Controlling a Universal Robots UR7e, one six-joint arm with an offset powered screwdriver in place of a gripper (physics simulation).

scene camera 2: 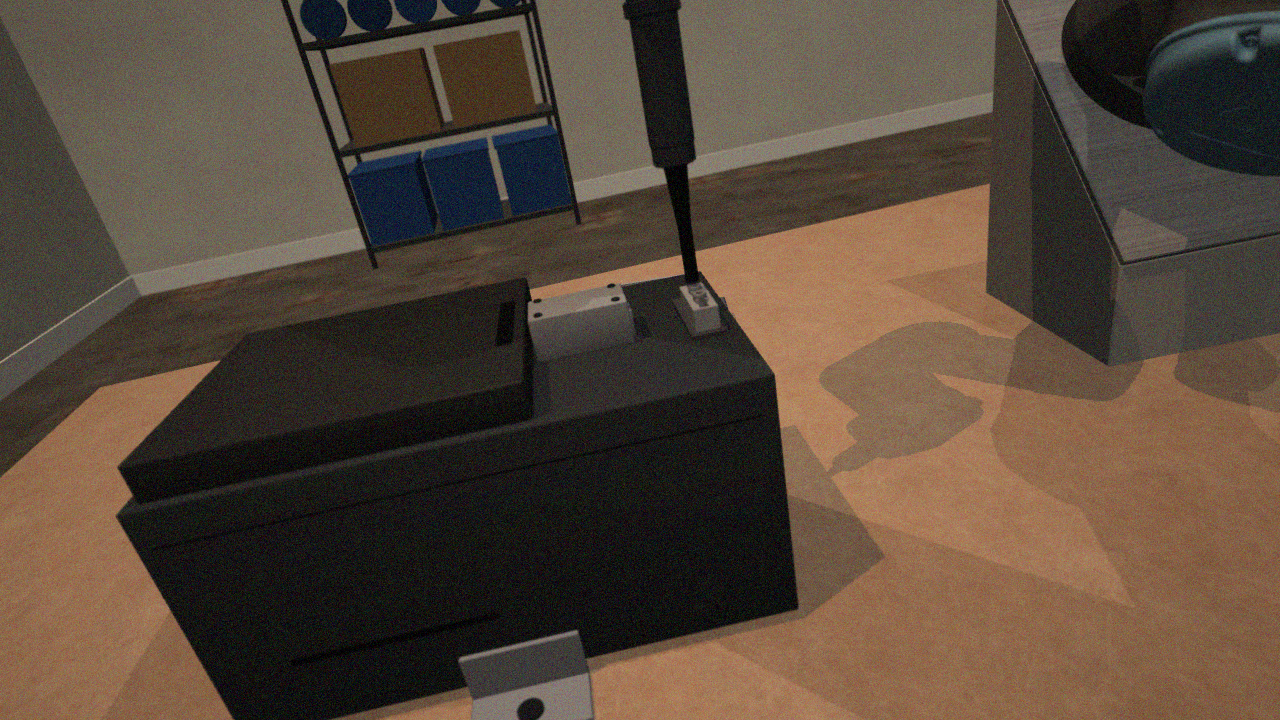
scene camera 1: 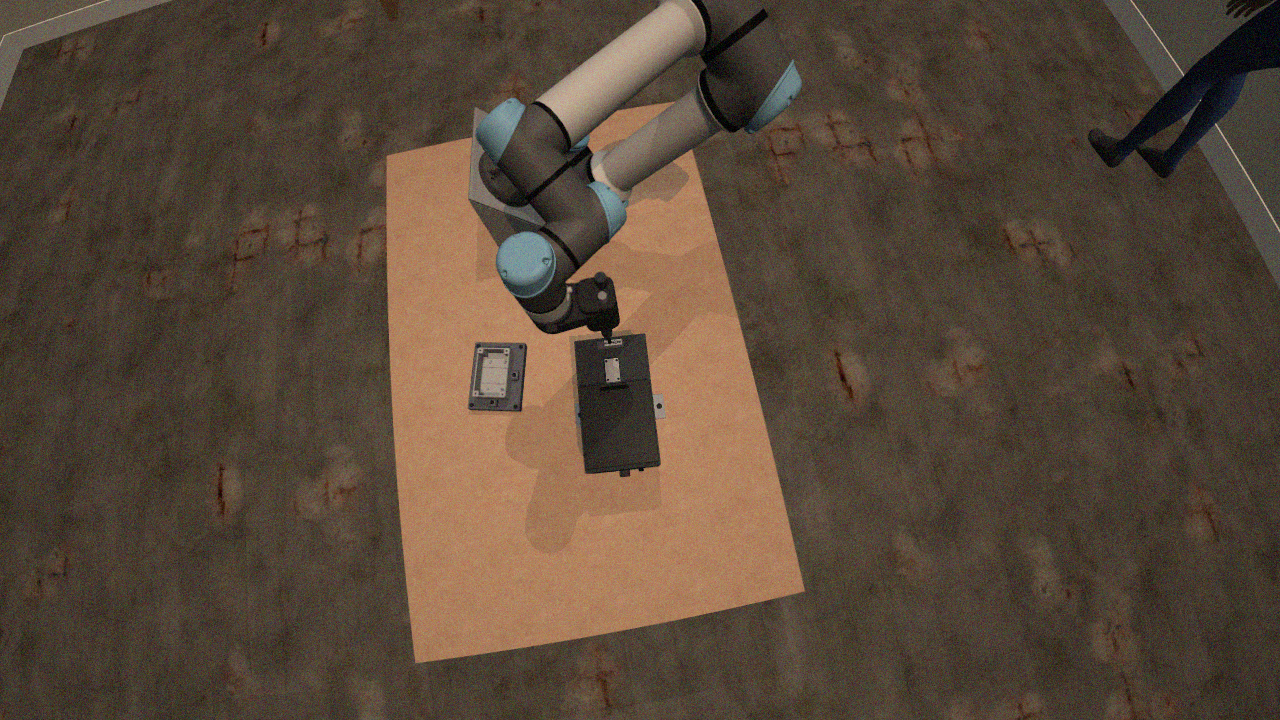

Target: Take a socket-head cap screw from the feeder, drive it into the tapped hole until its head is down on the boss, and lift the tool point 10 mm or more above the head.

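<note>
The black screw feeder (scene camera 1: 617, 429) (scene camera 2: 483, 528) stands on the tan mat. A small light pick-up block (scene camera 2: 701, 313) sits at the end of its top. My screwdriver (scene camera 1: 608, 335) (scene camera 2: 690, 275) points down with its thin tip at the far end of this block, at or very near its top. Whether the tip touches a screw head is too small to tell. A dark rectangular plate (scene camera 1: 512, 399) with a light inset part (scene camera 1: 494, 374) lies left of the feeder in scene camera 1. The tapped hole and its boss cannot be made out for certain.
A light box with corner screws (scene camera 1: 612, 369) (scene camera 2: 581, 322) is on the feeder top beside the pick-up block. A metal bracket (scene camera 1: 659, 406) (scene camera 2: 528, 666) juts from the feeder's side. The robot's grey pedestal (scene camera 2: 1047, 214) stands behind. A person (scene camera 1: 1208, 98) is at upper right.
</note>
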